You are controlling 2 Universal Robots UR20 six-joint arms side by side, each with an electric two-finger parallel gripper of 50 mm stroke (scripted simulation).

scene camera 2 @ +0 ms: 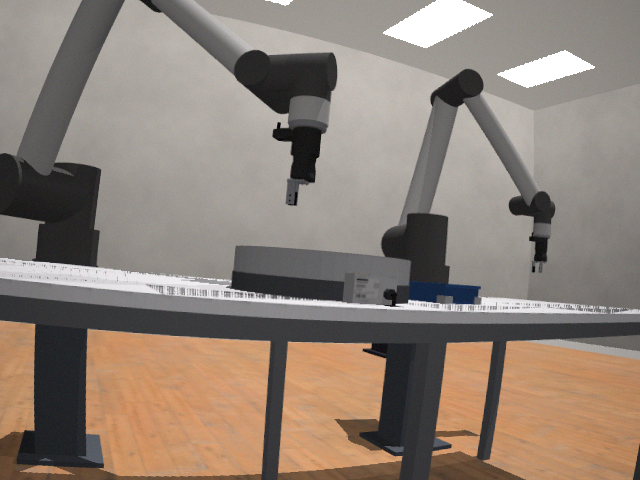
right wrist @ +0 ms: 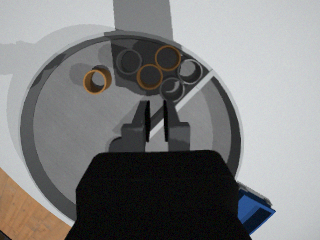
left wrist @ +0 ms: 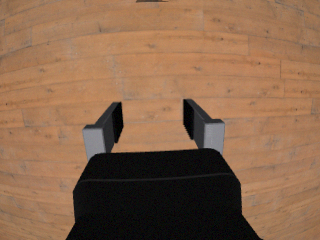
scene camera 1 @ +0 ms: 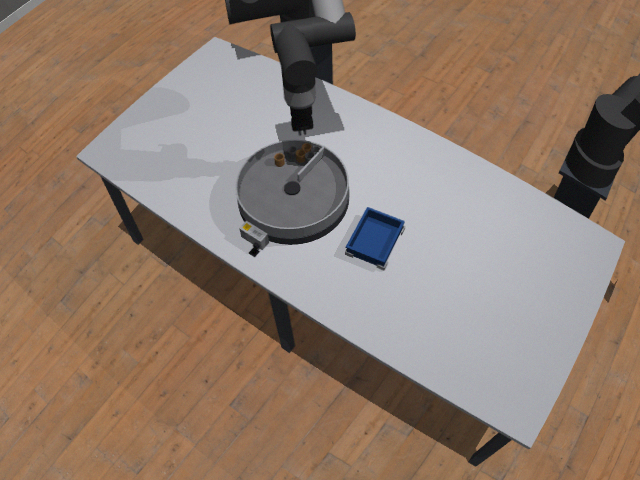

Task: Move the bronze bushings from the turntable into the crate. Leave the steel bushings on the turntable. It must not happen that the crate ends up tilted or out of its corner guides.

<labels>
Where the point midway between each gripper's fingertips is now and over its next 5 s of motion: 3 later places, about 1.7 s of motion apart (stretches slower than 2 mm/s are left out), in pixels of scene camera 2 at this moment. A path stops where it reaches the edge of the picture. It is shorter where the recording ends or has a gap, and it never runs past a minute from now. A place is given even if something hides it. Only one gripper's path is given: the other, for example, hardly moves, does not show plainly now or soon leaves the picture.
My right gripper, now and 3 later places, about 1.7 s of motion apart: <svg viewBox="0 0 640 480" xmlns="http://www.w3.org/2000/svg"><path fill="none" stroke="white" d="M291 204L266 246L265 260L270 229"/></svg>
</labels>
